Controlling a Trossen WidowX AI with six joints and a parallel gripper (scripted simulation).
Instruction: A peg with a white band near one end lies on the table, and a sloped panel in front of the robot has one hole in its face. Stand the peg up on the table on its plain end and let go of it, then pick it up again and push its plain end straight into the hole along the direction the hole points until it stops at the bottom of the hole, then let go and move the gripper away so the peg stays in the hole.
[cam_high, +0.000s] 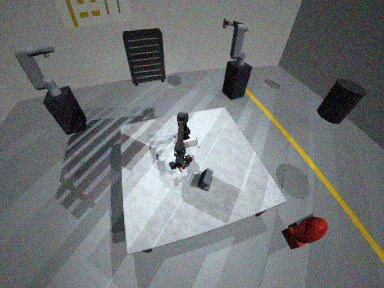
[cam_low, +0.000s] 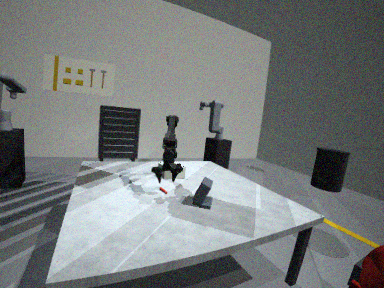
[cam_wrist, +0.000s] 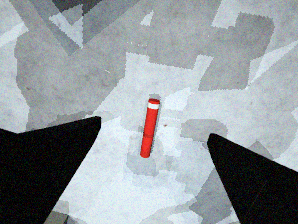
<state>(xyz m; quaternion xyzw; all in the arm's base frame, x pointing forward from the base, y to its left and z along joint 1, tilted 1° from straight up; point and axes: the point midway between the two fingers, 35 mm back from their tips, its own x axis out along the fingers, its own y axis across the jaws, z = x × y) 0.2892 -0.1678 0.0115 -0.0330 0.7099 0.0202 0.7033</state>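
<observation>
My gripper tip is 1 cm past the red peg and 6 cm above it. Also, from my gripper tip: sloped panel (18 cm ahead, 14 cm to the left, 1 cm above).
</observation>
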